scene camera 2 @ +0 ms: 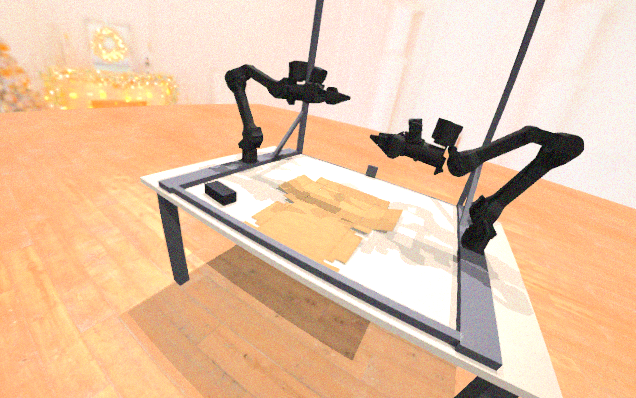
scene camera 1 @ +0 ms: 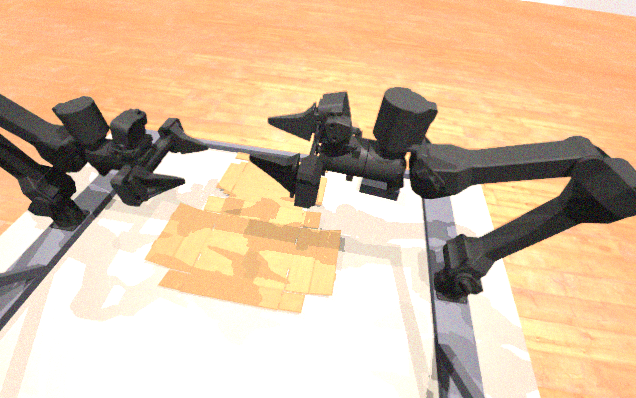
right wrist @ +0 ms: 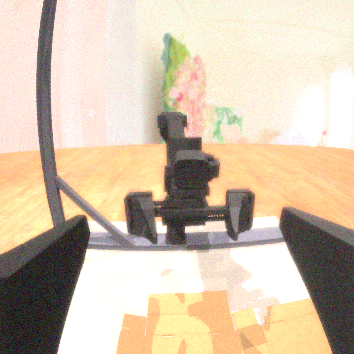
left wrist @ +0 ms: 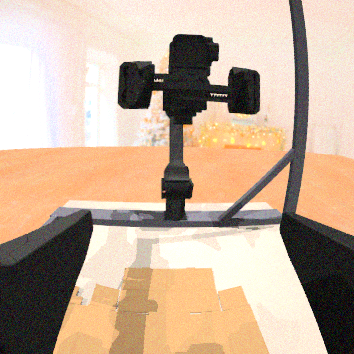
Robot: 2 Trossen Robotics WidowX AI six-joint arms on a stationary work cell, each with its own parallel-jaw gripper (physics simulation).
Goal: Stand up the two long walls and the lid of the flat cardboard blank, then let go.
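Pixels of known places: left gripper, between the fingertips: [scene camera 2: 374,134] [scene camera 1: 197,163] [right wrist: 195,239] [left wrist: 190,222]; right gripper, between the fingertips: [scene camera 2: 345,97] [scene camera 1: 259,137] [right wrist: 186,222] [left wrist: 200,70]; left arm's base, origin of its link: [scene camera 2: 472,246] [scene camera 1: 70,219] [right wrist: 175,238]; right arm's base, origin of its link: [scene camera 2: 249,160] [scene camera 1: 450,288] [left wrist: 174,215].
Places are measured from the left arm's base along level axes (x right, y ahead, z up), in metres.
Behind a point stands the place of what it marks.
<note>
The cardboard blank [scene camera 1: 270,250] @(x -0.026, y 0.501, z -0.017 m) [scene camera 2: 305,230] @(x -0.258, y 0.442, z -0.013 m) [left wrist: 190,295] @(x 0.018, y 0.596, z -0.014 m) [right wrist: 215,310] @(x -0.077, y 0.286, z -0.012 m) lies on the table, its panels spread out and looking flat, with thin slits between some flaps. No wall or lid panel shows upright. My left gripper [scene camera 1: 195,165] @(x -0.016, y 0.386, z 0.241 m) [scene camera 2: 375,140] @(x -0.016, y 0.386, z 0.241 m) is open and empty, raised above the table toward the blank's left side in scene camera 1. My right gripper [scene camera 1: 260,138] @(x 0.004, y 0.514, z 0.332 m) [scene camera 2: 348,97] @(x 0.004, y 0.514, z 0.332 m) is open and empty, higher up, and hides part of the blank's back panel in scene camera 1. The two grippers face each other, apart.
A black block [scene camera 1: 380,189] @(x -0.264, y 0.751, z 0.011 m) [scene camera 2: 220,192] @(x -0.311, y 0.724, z 0.016 m) lies on the table, partly under my right arm in scene camera 1. Grey rails [scene camera 1: 455,320] @(x 0.073, y 0.917, z 0.001 m) [scene camera 2: 320,265] edge the white table. Upright grey posts [scene camera 2: 515,67] @(x 0.340, y 0.036, z 0.554 m) [left wrist: 300,100] @(x 0.351, y 0.875, z 0.358 m) [right wrist: 44,100] @(x 0.349, y 0.040, z 0.429 m) stand at the frame.
</note>
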